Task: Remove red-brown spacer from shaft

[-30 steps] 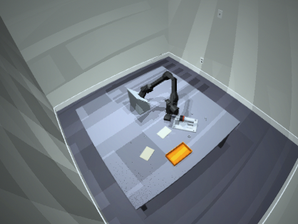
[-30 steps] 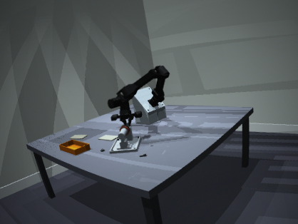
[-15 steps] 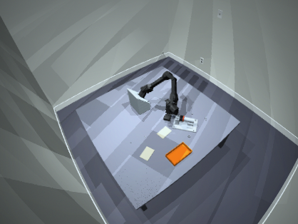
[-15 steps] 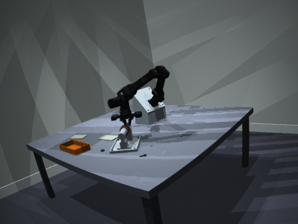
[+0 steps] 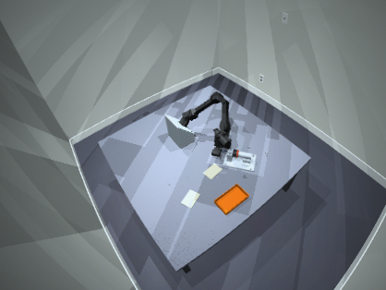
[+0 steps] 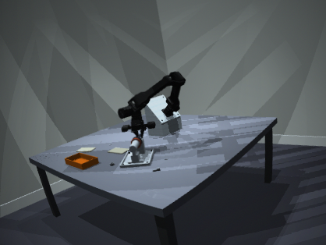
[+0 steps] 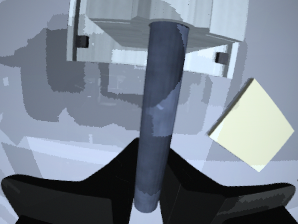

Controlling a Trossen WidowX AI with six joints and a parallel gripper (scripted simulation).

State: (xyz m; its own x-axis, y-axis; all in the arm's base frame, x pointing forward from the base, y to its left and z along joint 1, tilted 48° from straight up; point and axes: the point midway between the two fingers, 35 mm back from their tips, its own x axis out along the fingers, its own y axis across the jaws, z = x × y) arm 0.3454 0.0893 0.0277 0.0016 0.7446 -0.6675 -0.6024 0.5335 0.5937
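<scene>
My gripper tip is 60 mm short of the blue-grey shaft, 50 mm to the right of it and 30 mm below it. Also, from my gripper tip: red-brown spacer: 110 mm ahead, 90 mm to the left, 30 mm above; then orange tray: 340 mm ahead, 160 mm to the right, 40 mm below.
</scene>
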